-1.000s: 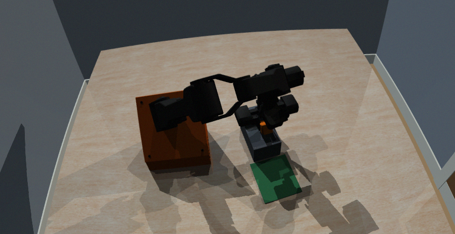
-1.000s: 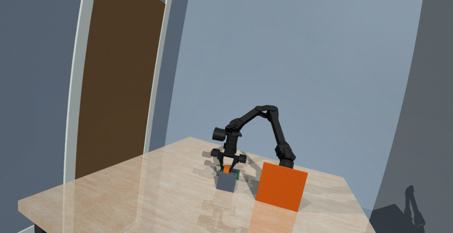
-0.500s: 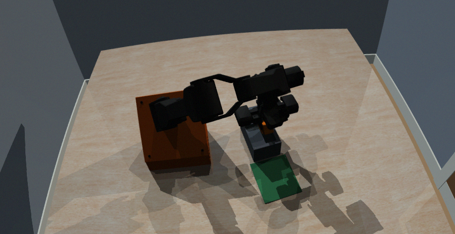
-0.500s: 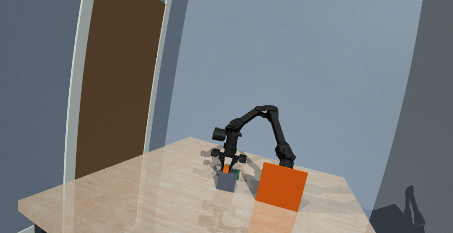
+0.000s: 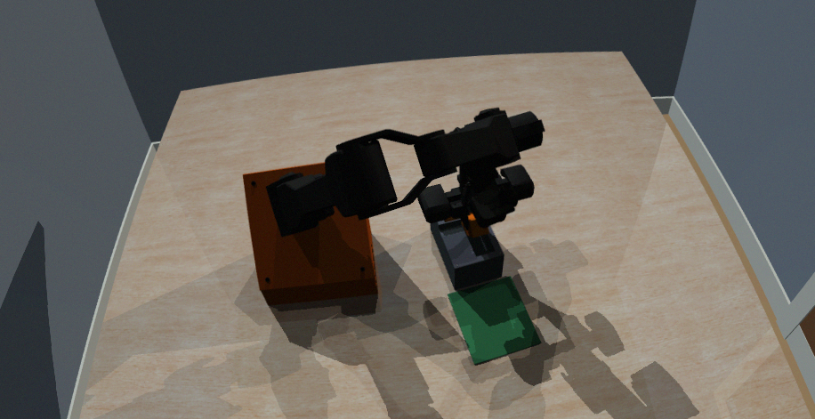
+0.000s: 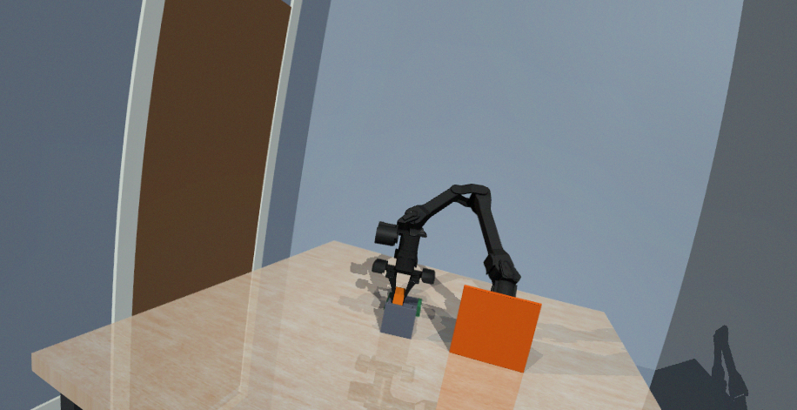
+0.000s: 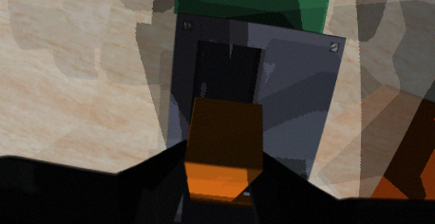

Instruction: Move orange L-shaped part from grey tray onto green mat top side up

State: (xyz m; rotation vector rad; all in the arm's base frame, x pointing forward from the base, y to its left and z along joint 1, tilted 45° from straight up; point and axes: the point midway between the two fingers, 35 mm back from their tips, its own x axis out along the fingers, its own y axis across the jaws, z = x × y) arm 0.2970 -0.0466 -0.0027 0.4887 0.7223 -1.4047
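The green mat is 150 mm to the right of my gripper tip, 90 mm below it and 10 mm ahead of it. The rest, counted from my gripper tip: orange L-shaped part 30 mm to the left, 30 mm below, 20 mm behind.
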